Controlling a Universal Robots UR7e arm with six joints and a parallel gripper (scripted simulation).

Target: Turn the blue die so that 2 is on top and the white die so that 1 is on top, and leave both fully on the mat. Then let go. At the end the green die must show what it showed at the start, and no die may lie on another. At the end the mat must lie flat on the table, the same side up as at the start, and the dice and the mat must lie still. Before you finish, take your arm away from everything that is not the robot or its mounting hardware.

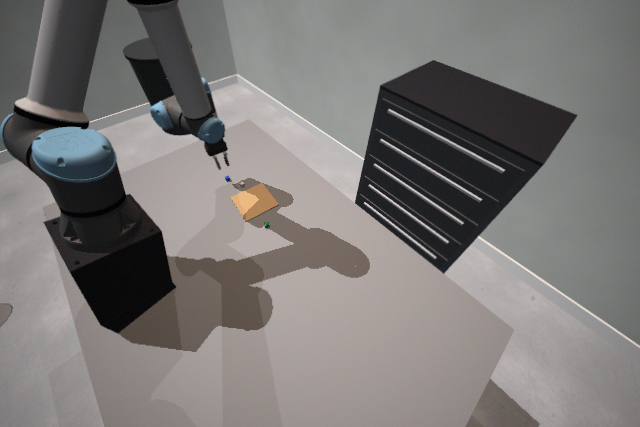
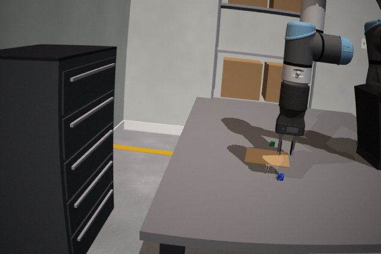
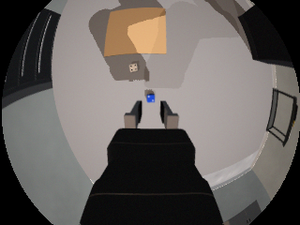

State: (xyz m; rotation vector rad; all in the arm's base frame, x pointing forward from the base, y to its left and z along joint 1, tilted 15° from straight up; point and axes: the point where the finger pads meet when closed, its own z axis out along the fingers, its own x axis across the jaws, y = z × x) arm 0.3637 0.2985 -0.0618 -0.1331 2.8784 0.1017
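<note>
Right now my hand is 9 cm above the blue die. Also, from my hand: orange mat: 6 cm ahead, 17 cm to the right, 9 cm below; green die: 5 cm ahead, 30 cm to the right, 9 cm below; white die: 4 cm ahead, 6 cm to the right, 9 cm below.
</note>
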